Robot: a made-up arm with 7 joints. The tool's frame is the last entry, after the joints. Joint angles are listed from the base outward.
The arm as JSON. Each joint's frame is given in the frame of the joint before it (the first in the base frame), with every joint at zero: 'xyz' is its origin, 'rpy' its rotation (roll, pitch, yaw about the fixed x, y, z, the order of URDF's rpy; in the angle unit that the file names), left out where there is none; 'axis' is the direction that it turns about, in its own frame. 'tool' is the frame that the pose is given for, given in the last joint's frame.
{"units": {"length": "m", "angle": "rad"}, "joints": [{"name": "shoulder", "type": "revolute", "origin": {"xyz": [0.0, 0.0, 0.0], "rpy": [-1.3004, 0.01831, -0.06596]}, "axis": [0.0, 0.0, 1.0]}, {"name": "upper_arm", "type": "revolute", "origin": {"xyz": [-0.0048, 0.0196, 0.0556], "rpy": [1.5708, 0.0, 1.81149]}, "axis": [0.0, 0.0, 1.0]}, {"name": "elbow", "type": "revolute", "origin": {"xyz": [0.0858, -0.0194, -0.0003], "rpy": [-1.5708, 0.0, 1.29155]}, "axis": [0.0, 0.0, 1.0]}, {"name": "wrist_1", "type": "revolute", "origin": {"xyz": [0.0, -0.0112, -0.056], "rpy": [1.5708, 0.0, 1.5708]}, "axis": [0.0, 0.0, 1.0]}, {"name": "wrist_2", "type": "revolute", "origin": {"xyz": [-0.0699, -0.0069, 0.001], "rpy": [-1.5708, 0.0, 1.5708]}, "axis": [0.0, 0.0, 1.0]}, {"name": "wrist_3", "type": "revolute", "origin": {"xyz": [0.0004, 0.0, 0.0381], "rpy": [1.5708, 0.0, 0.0]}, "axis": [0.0, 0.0, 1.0]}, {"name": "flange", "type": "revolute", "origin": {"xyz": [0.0, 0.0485, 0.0], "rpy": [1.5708, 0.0, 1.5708]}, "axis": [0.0, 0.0, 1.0]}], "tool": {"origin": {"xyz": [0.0, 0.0, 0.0]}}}
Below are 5 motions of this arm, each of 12 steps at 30 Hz.
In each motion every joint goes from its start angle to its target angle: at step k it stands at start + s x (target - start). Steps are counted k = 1, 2, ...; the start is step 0. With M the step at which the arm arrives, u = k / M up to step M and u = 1 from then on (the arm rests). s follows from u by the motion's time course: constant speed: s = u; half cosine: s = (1 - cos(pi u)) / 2; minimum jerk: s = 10 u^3 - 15 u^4 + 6 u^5.
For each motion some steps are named. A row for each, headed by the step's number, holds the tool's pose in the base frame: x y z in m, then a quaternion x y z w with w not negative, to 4 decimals.
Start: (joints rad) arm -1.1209 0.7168 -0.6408 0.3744 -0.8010 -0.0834 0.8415
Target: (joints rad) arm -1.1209 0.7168 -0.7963 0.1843 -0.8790 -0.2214 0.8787
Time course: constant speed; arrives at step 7
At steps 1, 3, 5, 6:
1: 0.2680 0.0556 -0.0410 0.0213 -0.1420 0.1670 0.9754
3: 0.2623 0.0459 -0.0408 0.0048 -0.1535 0.1360 0.9787
5: 0.2560 0.0367 -0.0409 -0.0131 -0.1622 0.1050 0.9811
6: 0.2526 0.0323 -0.0411 -0.0226 -0.1655 0.0895 0.9819

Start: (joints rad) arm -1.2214 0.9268 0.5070 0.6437 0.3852 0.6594 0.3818
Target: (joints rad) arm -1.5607 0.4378 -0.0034 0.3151 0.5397 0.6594 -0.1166
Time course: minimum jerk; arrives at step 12
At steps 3, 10, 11, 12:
3: 0.2322 0.2350 0.0423 0.2087 0.0211 0.5680 0.7958
10: 0.2694 0.0755 0.0971 0.3359 -0.1637 0.1734 0.9112
11: 0.2684 0.0693 0.0993 0.3408 -0.1718 0.1590 0.9105
12: 0.2682 0.0683 0.0997 0.3416 -0.1731 0.1566 0.9104

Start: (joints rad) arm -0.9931 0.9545 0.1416 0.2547 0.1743 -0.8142 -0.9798
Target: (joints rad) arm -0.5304 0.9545 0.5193 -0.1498 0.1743 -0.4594 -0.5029
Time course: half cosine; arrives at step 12
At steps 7, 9, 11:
7: 0.1807 0.1633 0.0410 0.6408 -0.3213 -0.1739 0.6751
9: 0.1687 0.1687 0.0380 0.6268 -0.3283 -0.1139 0.6974
11: 0.1615 0.1714 0.0367 0.6200 -0.3317 -0.0784 0.7067

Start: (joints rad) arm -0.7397 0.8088 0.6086 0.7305 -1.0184 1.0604 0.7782
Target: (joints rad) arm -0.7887 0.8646 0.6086 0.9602 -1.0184 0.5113 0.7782
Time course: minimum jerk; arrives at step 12
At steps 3, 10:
3: 0.2039 0.2313 -0.0946 -0.2839 0.4027 0.4340 0.7542
10: 0.2032 0.2588 -0.0914 -0.3449 0.2404 0.5648 0.7101

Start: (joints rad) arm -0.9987 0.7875 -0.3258 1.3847 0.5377 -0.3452 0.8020
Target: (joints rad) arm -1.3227 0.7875 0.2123 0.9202 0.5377 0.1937 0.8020
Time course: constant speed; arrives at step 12
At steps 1, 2, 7, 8, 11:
1: 0.2459 0.2069 -0.1162 0.6217 -0.0577 0.2976 0.7222
2: 0.2528 0.2050 -0.1051 0.6058 -0.0699 0.3283 0.7214
7: 0.2749 0.1993 -0.0440 0.5043 -0.1186 0.4751 0.7113
8: 0.2766 0.1990 -0.0313 0.4797 -0.1257 0.5025 0.7082
11: 0.2764 0.1999 0.0061 0.3980 -0.1414 0.5793 0.6971

